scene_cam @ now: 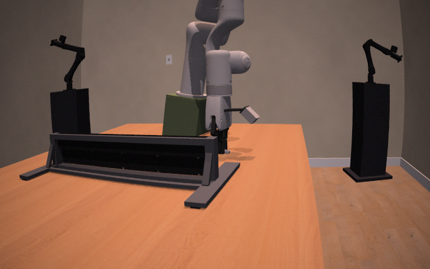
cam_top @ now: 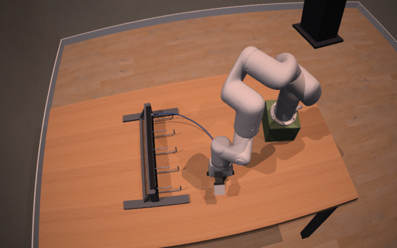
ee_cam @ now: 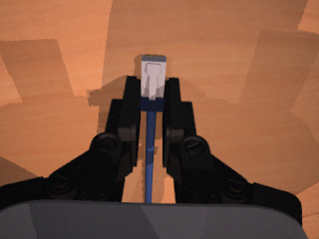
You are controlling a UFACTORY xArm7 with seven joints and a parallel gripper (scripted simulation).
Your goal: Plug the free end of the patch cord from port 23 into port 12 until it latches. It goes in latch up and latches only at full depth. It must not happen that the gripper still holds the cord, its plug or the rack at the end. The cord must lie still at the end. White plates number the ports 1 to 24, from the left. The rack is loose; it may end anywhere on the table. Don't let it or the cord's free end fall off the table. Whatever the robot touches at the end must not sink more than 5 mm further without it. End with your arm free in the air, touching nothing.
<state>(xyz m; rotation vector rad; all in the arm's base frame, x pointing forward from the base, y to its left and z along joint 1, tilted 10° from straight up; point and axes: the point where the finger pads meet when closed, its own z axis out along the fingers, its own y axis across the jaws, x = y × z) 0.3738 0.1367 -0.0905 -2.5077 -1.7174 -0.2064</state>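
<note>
The cord plug is 10 mm ahead of my hand, 20 mm to the left of it and 10 mm below it.
</note>
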